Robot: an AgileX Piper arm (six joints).
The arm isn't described. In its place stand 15 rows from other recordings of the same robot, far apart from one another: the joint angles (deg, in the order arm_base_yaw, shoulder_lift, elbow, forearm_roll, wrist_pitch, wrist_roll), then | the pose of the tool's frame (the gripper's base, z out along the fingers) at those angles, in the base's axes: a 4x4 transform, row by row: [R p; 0 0 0 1], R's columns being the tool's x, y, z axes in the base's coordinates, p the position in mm.
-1.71 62.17 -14.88 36.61 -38.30 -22.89 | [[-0.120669 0.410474 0.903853 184.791], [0.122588 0.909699 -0.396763 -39.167], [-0.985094 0.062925 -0.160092 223.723], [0 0 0 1]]
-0.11 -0.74 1.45 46.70 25.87 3.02 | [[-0.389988 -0.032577 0.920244 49.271], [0.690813 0.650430 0.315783 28.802], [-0.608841 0.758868 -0.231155 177.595], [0 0 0 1]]
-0.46 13.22 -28.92 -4.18 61.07 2.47 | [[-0.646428 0.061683 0.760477 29.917], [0.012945 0.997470 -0.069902 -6.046], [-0.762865 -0.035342 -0.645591 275.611], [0 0 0 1]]
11.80 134.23 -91.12 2.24 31.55 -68.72 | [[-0.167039 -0.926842 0.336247 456.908], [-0.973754 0.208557 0.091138 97.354], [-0.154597 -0.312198 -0.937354 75.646], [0 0 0 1]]
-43.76 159.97 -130.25 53.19 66.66 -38.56 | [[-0.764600 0.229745 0.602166 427.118], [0.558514 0.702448 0.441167 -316.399], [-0.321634 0.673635 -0.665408 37.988], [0 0 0 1]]
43.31 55.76 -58.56 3.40 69.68 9.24 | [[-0.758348 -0.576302 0.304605 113.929], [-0.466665 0.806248 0.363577 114.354], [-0.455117 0.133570 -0.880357 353.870], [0 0 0 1]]
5.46 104.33 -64.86 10.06 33.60 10.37 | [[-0.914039 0.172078 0.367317 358.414], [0.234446 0.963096 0.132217 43.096], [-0.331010 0.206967 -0.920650 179.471], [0 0 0 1]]
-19.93 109.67 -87.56 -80.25 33.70 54.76 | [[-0.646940 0.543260 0.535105 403.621], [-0.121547 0.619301 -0.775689 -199.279], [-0.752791 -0.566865 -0.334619 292.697], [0 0 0 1]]
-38.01 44.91 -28.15 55.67 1.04 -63.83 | [[-0.252617 0.574137 0.778814 131.719], [0.017215 0.807460 -0.589671 -101.216], [-0.967413 -0.135554 -0.213862 300.663], [0 0 0 1]]
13.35 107.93 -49.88 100.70 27.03 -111.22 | [[-0.629438 -0.608347 0.483447 328.071], [-0.297095 0.763296 0.573685 119.620], [-0.718013 0.217470 -0.661184 132.446], [0 0 0 1]]
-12.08 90.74 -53.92 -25.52 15.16 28.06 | [[-0.680532 0.325038 0.656679 320.756], [0.204496 0.944864 -0.255759 -79.132], [-0.703604 -0.039764 -0.709479 226.774], [0 0 0 1]]
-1.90 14.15 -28.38 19.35 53.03 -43.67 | [[-0.351811 -0.443359 0.824416 40.173], [-0.495973 0.835222 0.237519 22.770], [-0.793877 -0.325326 -0.513734 286.062], [0 0 0 1]]
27.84 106.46 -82.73 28.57 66.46 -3.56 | [[-0.937653 -0.333189 -0.098956 310.722], [-0.341291 0.828718 0.443561 209.222], [-0.065783 0.449679 -0.890764 242.114], [0 0 0 1]]
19.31 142.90 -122.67 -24.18 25.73 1.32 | [[-0.486244 -0.392140 0.780892 539.393], [-0.538992 0.837991 0.085196 171.852], [-0.687790 -0.379469 -0.618828 161.560], [0 0 0 1]]
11.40 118.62 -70.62 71.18 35.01 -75.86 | [[-0.732903 -0.579704 0.356085 392.691], [-0.273695 0.730409 0.625775 129.592], [-0.622852 0.361174 -0.693980 134.302], [0 0 0 1]]
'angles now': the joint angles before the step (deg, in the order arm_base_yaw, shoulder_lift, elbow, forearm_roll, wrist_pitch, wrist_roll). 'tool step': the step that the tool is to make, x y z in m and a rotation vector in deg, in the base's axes. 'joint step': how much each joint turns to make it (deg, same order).
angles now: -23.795 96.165 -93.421 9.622 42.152 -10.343
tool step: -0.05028 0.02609 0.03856 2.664 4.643 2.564
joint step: 0.000 -8.708 0.001 0.862 14.246 0.000
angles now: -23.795 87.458 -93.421 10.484 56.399 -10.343
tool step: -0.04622 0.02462 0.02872 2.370 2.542 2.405
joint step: 0.000 -7.394 -0.091 1.663 10.956 0.128
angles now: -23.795 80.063 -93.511 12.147 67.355 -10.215
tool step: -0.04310 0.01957 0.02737 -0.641 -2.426 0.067
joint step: -0.001 -7.221 0.001 -0.011 4.618 1.152
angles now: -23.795 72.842 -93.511 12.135 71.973 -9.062
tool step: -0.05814 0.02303 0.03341 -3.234 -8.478 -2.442
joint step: 0.003 -9.896 0.146 -1.629 0.214 2.551
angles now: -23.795 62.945 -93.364 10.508 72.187 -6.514
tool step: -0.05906 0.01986 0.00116 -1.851 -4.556 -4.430
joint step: -0.002 -11.179 5.535 -3.789 0.182 3.816
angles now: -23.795 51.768 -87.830 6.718 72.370 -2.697
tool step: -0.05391 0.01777 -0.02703 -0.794 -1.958 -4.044
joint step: 0.003 -12.659 10.074 -3.647 0.212 3.211
